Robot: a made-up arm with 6 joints.
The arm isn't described. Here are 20 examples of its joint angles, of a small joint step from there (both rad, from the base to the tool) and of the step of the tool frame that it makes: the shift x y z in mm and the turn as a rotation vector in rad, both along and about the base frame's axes.
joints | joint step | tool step
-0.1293 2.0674 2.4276 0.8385 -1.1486 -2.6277 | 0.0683 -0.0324 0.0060 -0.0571 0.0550 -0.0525 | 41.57 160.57 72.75 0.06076 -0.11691 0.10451
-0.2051 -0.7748 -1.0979 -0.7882 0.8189 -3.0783 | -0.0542 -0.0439 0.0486 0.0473 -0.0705 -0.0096 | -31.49 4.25 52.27 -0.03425 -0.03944 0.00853
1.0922 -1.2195 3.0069 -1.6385 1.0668 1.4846 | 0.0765 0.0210 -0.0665 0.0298 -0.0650 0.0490 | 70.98 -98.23 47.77 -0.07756 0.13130 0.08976
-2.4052 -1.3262 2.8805 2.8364 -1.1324 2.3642 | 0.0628 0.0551 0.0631 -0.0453 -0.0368 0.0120 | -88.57 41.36 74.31 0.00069 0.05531 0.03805
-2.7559 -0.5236 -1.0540 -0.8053 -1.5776 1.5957 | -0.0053 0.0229 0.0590 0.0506 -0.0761 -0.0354 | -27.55 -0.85 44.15 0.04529 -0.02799 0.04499
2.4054 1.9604 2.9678 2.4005 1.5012 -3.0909 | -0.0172 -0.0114 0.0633 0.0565 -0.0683 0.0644 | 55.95 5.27 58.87 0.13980 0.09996 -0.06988
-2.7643 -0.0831 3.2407 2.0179 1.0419 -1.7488 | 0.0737 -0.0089 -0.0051 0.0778 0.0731 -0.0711 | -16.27 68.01 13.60 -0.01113 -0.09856 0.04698
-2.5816 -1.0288 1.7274 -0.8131 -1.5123 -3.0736 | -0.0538 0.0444 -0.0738 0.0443 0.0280 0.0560 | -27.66 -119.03 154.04 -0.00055 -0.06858 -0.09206
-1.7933 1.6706 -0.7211 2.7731 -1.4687 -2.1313 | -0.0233 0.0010 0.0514 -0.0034 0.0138 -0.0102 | -33.29 -33.07 -24.42 -0.04168 0.00286 -0.03677
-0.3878 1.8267 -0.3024 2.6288 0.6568 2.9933 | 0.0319 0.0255 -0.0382 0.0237 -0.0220 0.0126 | -55.09 45.88 0.84 0.02929 0.03233 0.06213
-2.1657 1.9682 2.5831 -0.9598 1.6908 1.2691 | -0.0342 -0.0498 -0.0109 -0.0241 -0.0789 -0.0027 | -60.40 36.18 89.76 0.01442 0.01467 0.03365
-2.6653 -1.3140 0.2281 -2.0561 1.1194 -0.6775 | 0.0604 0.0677 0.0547 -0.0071 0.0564 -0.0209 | -79.50 36.99 74.49 -0.04084 -0.04857 0.07399
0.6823 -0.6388 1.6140 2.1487 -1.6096 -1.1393 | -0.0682 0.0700 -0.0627 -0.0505 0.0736 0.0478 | 61.38 151.14 165.04 -0.17579 0.13281 -0.04829
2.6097 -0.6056 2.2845 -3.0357 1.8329 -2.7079 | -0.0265 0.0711 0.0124 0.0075 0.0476 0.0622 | -106.57 24.51 91.05 -0.03726 -0.10901 -0.07570
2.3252 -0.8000 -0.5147 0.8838 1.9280 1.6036 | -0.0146 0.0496 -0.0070 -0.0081 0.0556 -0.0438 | -41.11 49.96 0.35 -0.02110 -0.05437 0.04974
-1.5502 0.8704 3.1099 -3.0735 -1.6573 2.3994 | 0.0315 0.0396 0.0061 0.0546 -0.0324 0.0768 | 25.03 -53.12 -17.89 -0.00290 -0.08650 0.03864
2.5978 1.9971 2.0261 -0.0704 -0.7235 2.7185 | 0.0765 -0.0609 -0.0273 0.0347 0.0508 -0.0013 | -118.06 -140.65 117.57 0.07015 0.05753 0.07138
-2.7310 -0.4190 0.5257 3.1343 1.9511 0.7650 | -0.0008 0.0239 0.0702 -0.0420 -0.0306 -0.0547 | -0.67 -9.21 40.14 -0.08100 0.04702 -0.01176
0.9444 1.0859 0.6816 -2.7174 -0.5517 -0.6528 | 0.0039 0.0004 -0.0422 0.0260 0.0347 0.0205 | -12.94 -2.22 -54.07 -0.08554 0.00035 -0.00008
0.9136 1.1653 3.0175 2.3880 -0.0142 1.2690 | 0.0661 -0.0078 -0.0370 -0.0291 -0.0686 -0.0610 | -31.95 43.76 18.55 0.02984 0.00340 0.16493
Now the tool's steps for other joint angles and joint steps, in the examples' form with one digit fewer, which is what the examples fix.
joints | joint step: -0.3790 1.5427 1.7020 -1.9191 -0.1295 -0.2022 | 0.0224 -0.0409 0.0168 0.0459 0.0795 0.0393
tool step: -4.1 45.7 109.1 -0.0774 -0.0083 -0.0686
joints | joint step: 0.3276 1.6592 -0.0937 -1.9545 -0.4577 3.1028 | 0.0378 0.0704 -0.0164 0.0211 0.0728 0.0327
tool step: -124.1 -2.6 -89.3 -0.0902 0.0747 0.1037
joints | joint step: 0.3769 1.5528 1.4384 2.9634 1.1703 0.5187 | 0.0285 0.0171 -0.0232 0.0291 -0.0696 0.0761
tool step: -18.8 60.4 -58.2 -0.0339 -0.0568 0.0929
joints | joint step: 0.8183 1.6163 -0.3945 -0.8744 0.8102 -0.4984 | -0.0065 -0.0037 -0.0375 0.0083 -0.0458 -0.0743
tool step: -27.2 -31.7 8.9 0.0123 0.0467 -0.0765
